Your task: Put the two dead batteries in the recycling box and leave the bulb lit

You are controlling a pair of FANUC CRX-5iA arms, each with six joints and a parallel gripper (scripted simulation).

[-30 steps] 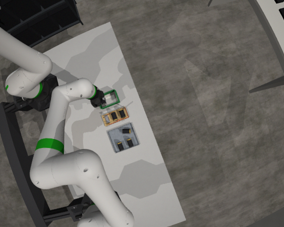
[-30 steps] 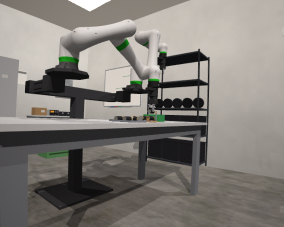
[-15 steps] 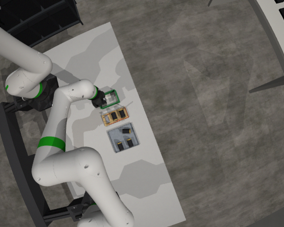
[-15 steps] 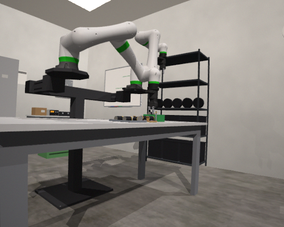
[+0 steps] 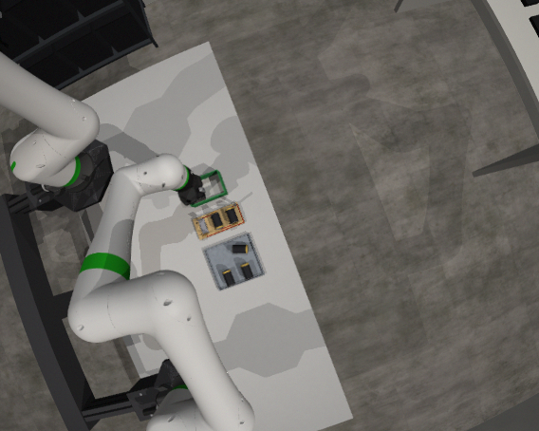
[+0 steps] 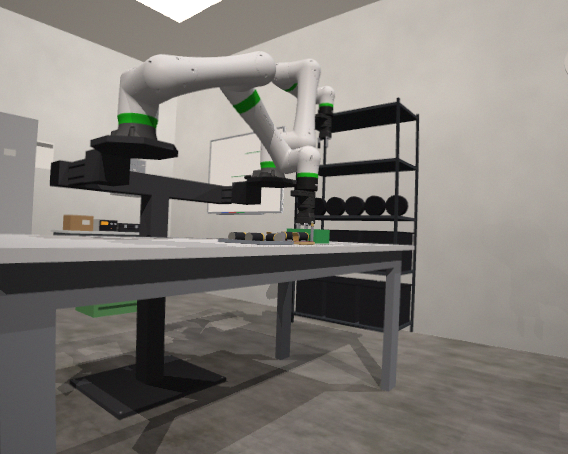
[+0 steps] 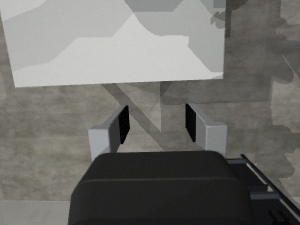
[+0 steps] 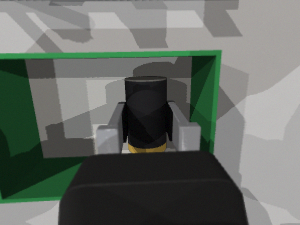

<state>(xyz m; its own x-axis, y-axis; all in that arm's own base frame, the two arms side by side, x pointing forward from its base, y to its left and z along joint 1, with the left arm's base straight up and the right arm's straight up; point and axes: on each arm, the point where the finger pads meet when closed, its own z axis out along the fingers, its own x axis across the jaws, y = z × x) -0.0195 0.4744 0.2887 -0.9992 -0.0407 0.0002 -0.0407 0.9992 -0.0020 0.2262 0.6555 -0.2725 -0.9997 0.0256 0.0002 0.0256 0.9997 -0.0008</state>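
Observation:
My right gripper is now 3 cm short of the green recycling box and 2 cm above it. The rest, counted from my right hand: grey tray (32 cm to the right, 3 cm below, 2 cm behind).

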